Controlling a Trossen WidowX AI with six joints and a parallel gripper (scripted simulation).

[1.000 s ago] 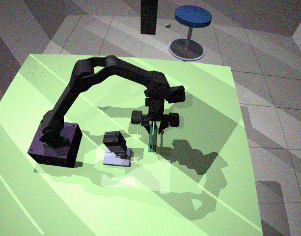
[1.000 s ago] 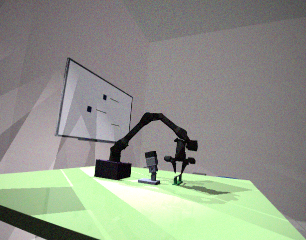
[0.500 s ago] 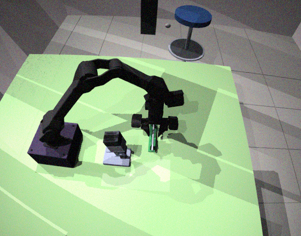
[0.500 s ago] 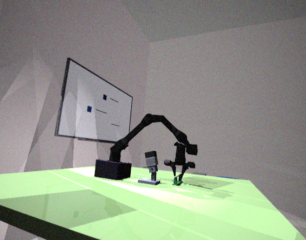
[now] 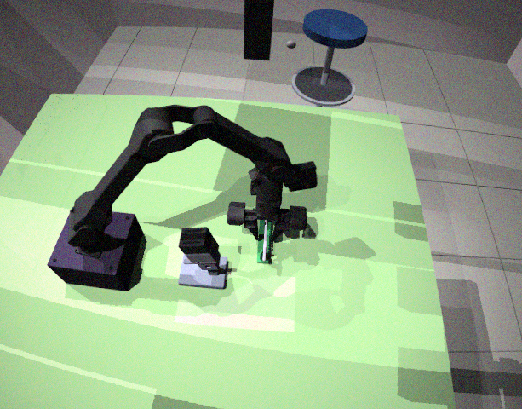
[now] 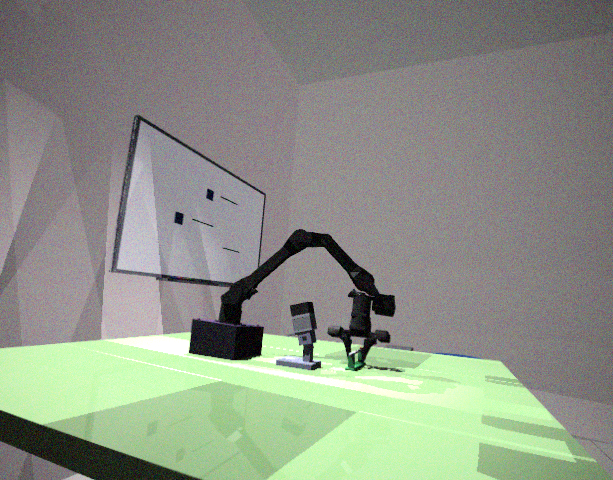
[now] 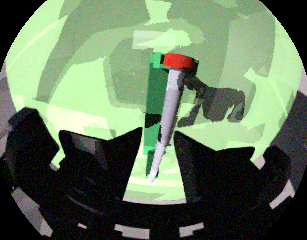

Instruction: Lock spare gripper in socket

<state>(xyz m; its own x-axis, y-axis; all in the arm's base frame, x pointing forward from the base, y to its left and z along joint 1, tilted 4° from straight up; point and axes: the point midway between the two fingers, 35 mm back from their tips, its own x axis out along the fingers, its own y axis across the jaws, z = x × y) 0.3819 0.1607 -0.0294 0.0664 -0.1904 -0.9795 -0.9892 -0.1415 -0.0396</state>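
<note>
My gripper tip is 10 mm to the right of the green fixture and 10 mm below it. The rest, counted from my gripper tip: spare gripper 120 mm behind, 110 mm to the right, 110 mm above; grey mount 120 mm behind, 110 mm to the right, 40 mm above.
</note>
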